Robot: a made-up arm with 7 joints. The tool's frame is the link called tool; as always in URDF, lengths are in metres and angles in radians.
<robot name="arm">
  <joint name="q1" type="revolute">
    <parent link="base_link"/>
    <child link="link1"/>
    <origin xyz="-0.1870 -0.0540 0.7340"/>
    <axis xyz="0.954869 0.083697 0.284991"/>
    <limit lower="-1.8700" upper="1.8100"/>
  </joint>
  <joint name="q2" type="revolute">
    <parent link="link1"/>
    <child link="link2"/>
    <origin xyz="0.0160 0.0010 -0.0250"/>
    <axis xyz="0 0 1"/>
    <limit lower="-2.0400" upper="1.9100"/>
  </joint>
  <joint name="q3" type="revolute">
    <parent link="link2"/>
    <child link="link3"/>
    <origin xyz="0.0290 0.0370 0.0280"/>
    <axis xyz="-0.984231 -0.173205 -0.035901"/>
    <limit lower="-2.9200" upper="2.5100"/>
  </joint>
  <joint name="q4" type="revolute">
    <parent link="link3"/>
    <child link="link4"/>
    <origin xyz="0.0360 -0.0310 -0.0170"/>
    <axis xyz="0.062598 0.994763 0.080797"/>
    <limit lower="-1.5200" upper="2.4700"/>
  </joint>
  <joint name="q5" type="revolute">
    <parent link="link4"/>
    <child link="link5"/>
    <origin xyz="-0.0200 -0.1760 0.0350"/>
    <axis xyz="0 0 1"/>
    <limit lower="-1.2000" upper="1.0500"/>
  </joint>
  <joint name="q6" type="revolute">
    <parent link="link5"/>
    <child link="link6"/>
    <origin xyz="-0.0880 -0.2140 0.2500"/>
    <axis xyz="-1 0 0"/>
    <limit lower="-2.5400" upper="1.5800"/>
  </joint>
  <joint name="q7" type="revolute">
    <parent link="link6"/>
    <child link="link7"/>
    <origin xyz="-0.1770 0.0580 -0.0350"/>
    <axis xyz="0 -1 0"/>
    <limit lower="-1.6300" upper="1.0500"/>
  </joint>
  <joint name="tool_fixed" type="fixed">
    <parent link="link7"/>
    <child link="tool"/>
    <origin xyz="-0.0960 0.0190 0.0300" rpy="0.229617 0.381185 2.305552"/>
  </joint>
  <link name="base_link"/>
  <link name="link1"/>
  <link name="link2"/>
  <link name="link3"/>
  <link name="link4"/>
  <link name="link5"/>
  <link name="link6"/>
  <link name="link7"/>
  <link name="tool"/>
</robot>
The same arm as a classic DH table. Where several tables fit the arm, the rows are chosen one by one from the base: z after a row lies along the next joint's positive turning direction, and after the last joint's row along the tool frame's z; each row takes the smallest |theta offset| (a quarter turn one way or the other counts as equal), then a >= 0, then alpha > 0; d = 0 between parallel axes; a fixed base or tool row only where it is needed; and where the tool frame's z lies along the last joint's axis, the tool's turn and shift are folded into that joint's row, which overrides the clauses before.
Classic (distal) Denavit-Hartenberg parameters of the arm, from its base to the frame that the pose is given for. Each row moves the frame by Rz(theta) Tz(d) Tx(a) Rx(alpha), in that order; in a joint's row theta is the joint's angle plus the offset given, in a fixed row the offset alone. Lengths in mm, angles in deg.
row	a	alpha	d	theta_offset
base (fixed)	37.5	-73.44	790.8	-84.99
q1	0.4	73.44	-182.5	0
q2	-31.4	92.06	-3	4.97
q3	-15.3	-103.7	-73.7	85.73
q4	8.9	-85.37	-216.6	-89.01
q5	-214	-90	299.3	-86.4
q6	35	-90	265	90
q7	93.2	114.92	-59.5	-85.32
tool (fixed)	0	0	41.6	-49.42
Joint limits (deg, base to tool): -107.14..103.71 -116.88..109.43 -167.3..143.81 -87.09..141.52 -68.75..60.16 -145.53..90.53 -93.39..60.16

